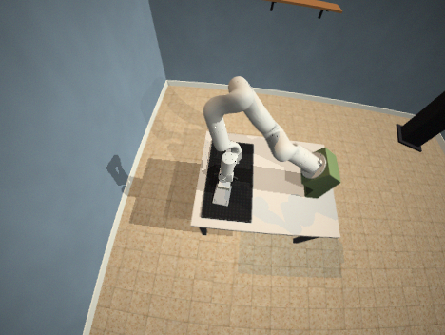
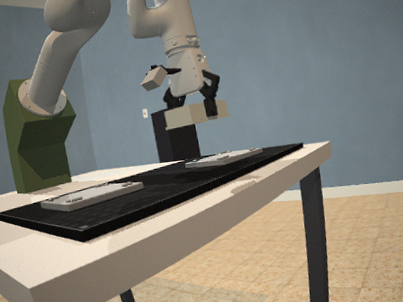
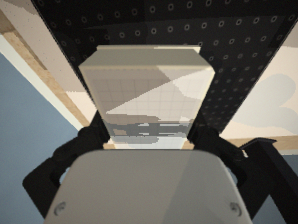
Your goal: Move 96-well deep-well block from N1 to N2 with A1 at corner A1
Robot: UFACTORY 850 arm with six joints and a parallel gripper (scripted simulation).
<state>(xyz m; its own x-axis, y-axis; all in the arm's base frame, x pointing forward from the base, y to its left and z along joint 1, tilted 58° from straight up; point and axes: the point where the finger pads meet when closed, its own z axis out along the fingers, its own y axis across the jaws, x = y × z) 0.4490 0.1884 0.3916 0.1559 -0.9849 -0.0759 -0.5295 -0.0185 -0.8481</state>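
My hand is 1 cm past the plate nest N2, 7 cm to the right of it and 11 cm above it. Round my hand: cream deep-well block: right at my hand; plate nest N1: 6 cm ahead, 30 cm to the right, 11 cm below.
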